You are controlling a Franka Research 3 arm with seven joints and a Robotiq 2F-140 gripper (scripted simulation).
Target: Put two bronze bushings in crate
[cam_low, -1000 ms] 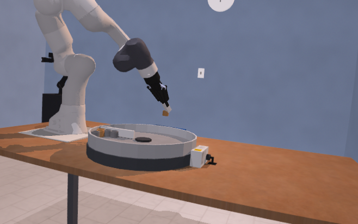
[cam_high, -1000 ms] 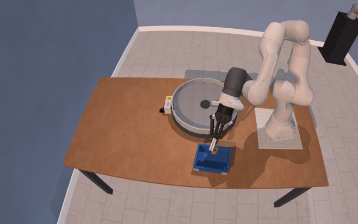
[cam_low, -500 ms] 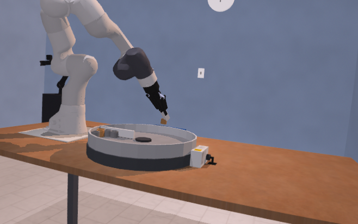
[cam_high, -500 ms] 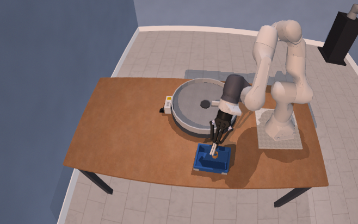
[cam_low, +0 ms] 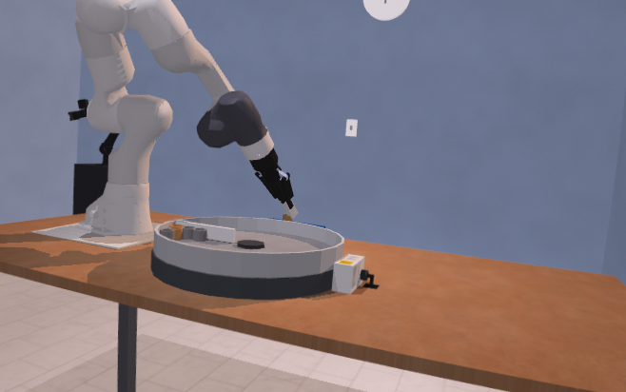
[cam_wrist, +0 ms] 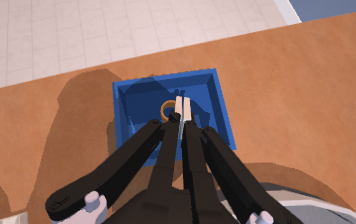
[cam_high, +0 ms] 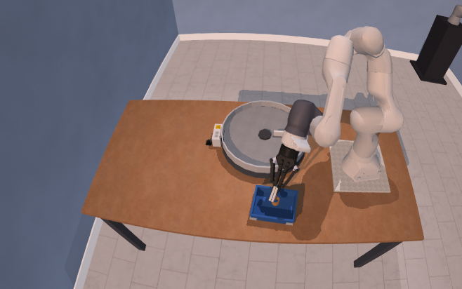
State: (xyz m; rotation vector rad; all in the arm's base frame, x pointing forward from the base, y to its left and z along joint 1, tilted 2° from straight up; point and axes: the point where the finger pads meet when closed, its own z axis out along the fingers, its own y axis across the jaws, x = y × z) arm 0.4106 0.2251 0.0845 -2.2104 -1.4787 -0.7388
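The blue crate is 10 mm behind my hand, 20 mm to the left of it and 80 mm below it. Also, from my hand: grey turning table (60 mm ahead, 340 mm to the right, 50 mm below).
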